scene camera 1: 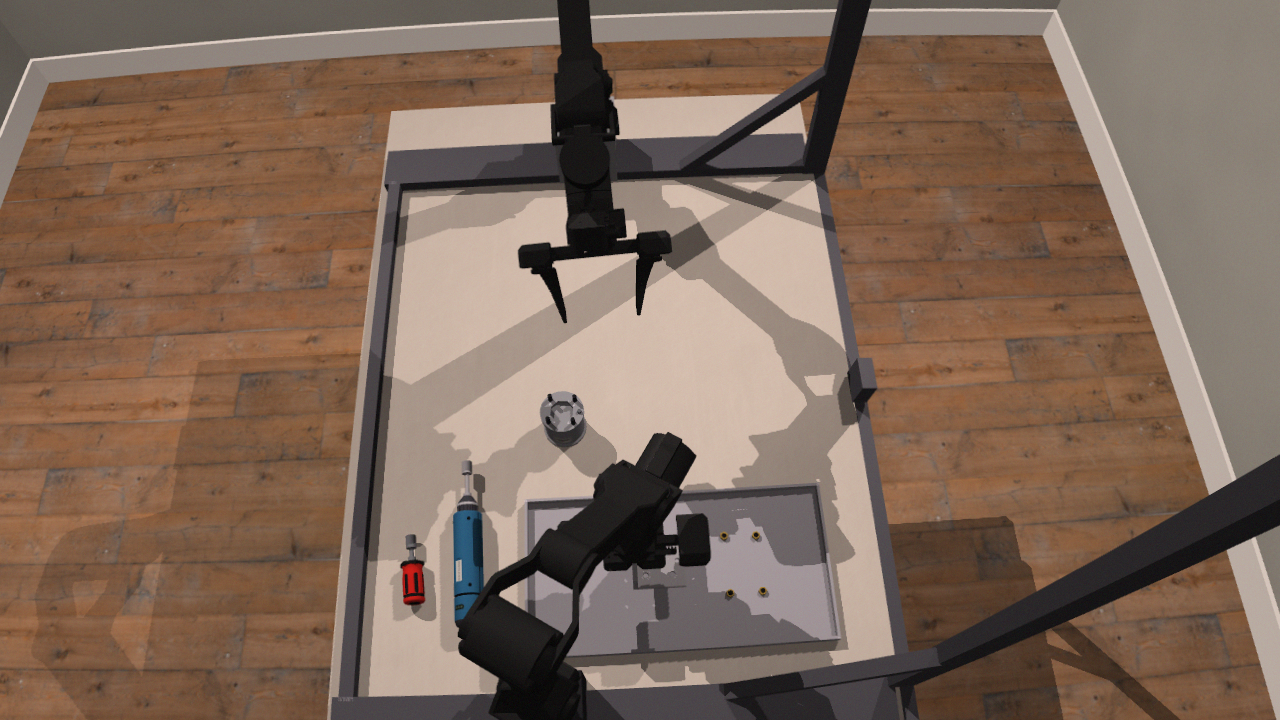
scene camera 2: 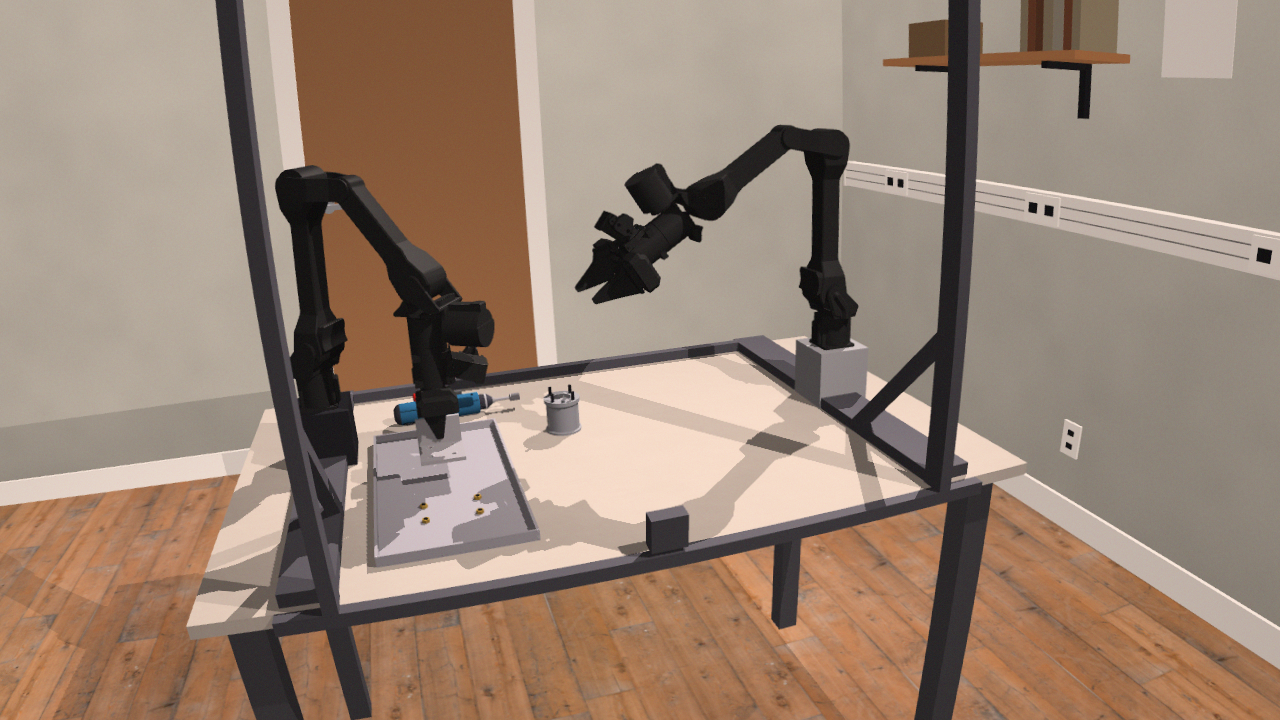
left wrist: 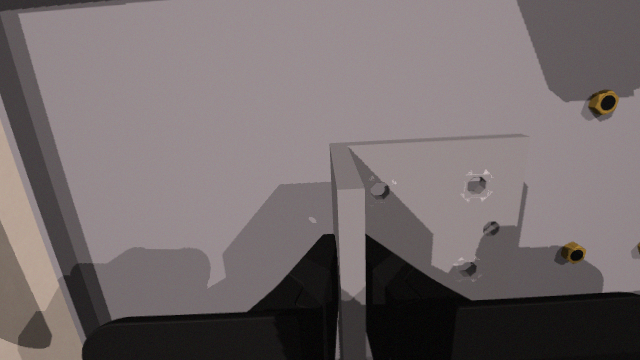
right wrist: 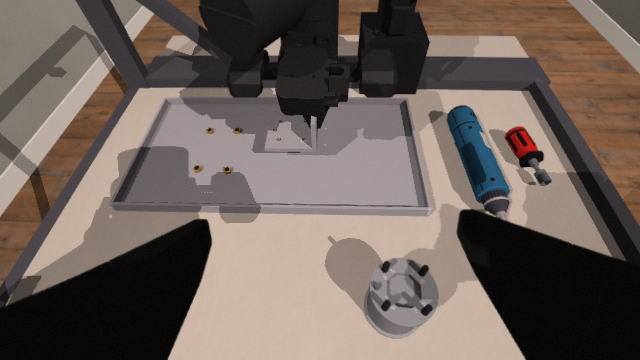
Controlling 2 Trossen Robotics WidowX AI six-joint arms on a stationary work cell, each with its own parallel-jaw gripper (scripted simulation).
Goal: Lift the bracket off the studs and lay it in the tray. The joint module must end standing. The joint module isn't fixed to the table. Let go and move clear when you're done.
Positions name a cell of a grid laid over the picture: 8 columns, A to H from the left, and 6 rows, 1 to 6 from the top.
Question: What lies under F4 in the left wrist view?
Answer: A grey l-shaped bracket.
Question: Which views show the grey cylindrical joint module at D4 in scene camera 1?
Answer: Scene camera 1, scene camera 2 and the right wrist view only.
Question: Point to a grey tray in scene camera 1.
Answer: E5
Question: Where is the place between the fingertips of my left gripper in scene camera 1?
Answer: D5
